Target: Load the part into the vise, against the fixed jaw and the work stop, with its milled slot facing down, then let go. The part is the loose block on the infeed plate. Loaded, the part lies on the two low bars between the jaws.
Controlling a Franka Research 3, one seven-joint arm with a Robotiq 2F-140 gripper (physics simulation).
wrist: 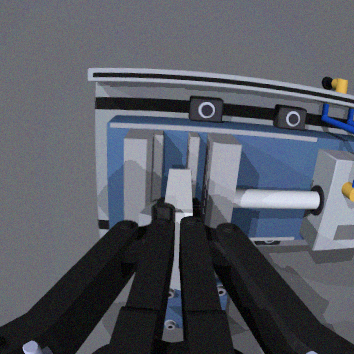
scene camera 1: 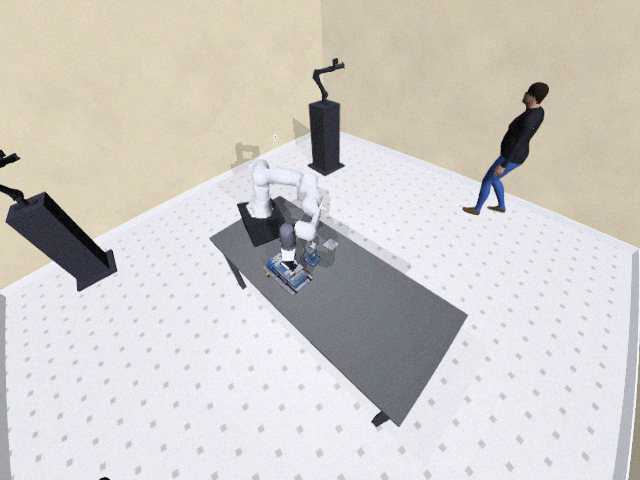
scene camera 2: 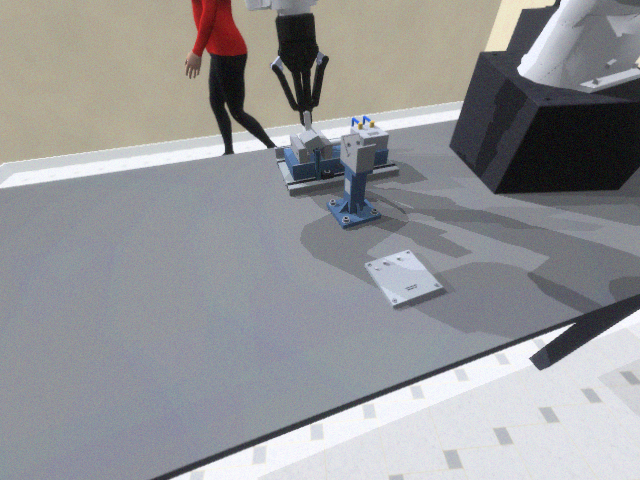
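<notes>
The vise (scene camera 1: 291, 278) (scene camera 2: 304, 169) (wrist: 274, 161) stands on the table near the arm's base. Its fixed jaw (wrist: 135, 175) is on the left in the wrist view, and the rod-driven moving jaw (wrist: 223, 175) is on the right. My gripper (scene camera 1: 290, 264) (scene camera 2: 308, 121) (wrist: 179, 185) is shut on nothing and points straight down into the gap between the jaws. A light grey block (scene camera 2: 311, 138) shows between the jaws right under the fingertips. In the wrist view the fingers hide it. The infeed plate (scene camera 2: 404, 278) (scene camera 1: 330, 245) is bare. The work stop stand (scene camera 2: 357, 152) (scene camera 1: 312, 257) rises at the near end of the vise.
The arm's dark pedestal (scene camera 2: 509, 119) (scene camera 1: 261, 229) stands close on the right. A person in red (scene camera 2: 218, 29) walks behind the table. Another person (scene camera 1: 518, 138) and a black column with a small arm (scene camera 1: 325, 138) stand far off.
</notes>
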